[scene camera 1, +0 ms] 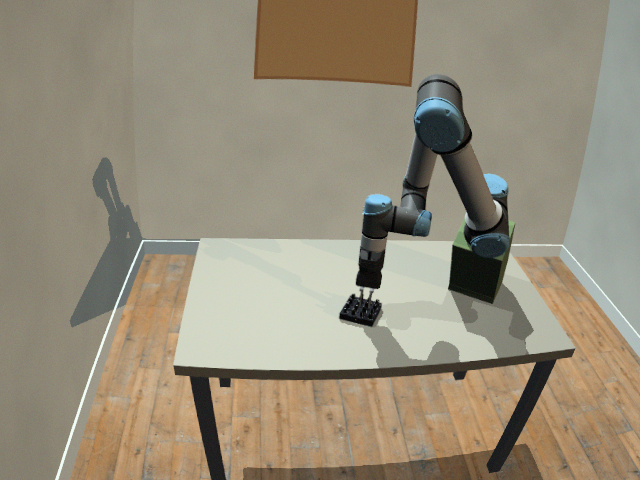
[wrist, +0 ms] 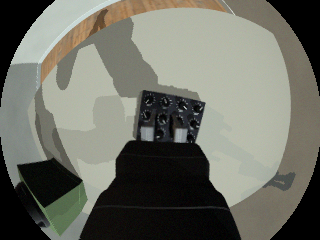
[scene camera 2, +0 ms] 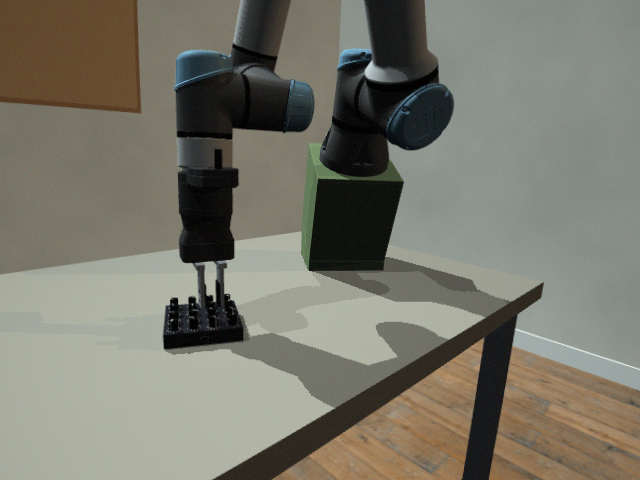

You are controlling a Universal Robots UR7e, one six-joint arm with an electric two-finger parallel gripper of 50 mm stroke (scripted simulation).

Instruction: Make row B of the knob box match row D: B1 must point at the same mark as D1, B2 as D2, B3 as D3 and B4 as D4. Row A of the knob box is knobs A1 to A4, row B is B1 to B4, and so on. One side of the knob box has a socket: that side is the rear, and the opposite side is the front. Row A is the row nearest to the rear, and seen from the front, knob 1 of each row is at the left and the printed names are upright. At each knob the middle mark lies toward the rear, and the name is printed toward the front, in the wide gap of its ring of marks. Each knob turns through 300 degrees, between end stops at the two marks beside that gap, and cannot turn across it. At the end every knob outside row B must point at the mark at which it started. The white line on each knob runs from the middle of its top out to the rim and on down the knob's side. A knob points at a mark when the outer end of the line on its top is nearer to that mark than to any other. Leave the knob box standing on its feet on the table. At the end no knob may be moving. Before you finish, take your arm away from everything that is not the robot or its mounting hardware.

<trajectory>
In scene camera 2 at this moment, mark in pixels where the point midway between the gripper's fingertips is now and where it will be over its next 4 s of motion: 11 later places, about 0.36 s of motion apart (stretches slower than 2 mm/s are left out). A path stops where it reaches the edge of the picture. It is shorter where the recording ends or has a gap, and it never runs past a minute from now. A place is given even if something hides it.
My gripper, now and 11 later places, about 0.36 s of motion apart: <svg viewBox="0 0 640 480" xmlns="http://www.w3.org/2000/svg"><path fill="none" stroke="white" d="M211 305L212 308L213 312L213 313L211 313L211 307L209 293L211 289L210 285L209 273L209 253L208 231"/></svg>
</trajectory>
